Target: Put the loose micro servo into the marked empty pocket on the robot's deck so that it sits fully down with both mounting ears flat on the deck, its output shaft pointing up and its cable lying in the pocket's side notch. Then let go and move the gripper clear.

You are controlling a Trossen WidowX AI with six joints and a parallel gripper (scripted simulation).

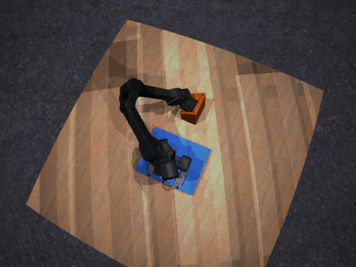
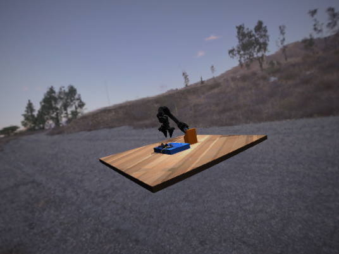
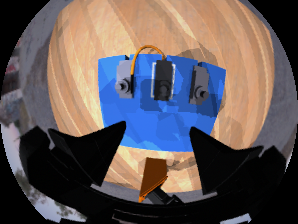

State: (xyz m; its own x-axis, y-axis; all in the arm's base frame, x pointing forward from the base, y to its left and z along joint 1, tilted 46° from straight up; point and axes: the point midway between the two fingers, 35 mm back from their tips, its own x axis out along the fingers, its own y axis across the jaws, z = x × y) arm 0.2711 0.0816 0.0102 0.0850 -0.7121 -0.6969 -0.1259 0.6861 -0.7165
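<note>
Now: the blue deck 60 mm behind my gripper tip, 10 mm to the right of it and 110 mm below it.
</note>
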